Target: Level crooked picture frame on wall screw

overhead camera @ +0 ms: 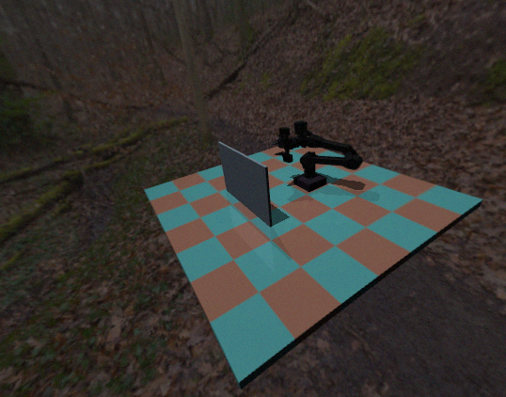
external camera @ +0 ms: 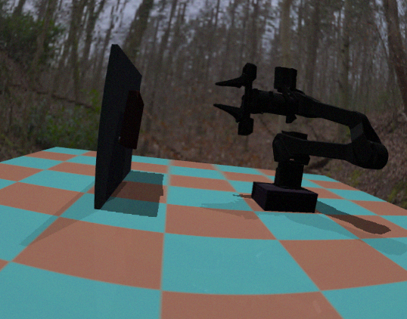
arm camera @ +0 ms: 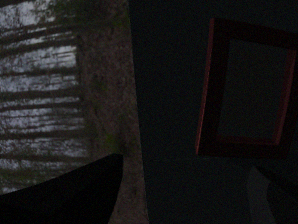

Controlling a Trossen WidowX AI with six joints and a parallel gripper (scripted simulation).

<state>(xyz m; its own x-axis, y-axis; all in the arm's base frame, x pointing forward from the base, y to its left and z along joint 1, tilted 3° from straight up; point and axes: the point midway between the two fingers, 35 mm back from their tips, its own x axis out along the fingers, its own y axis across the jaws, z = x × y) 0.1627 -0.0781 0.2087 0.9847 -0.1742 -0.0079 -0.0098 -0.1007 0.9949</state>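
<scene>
Now: gripper tip 200 mm short of the dark red picture frame, 90 mm above it and 20 mm to the left of it. The rest, counted from my gripper tip: grey wall panel 210 mm ahead, 100 mm below, 10 mm to the right.
</scene>
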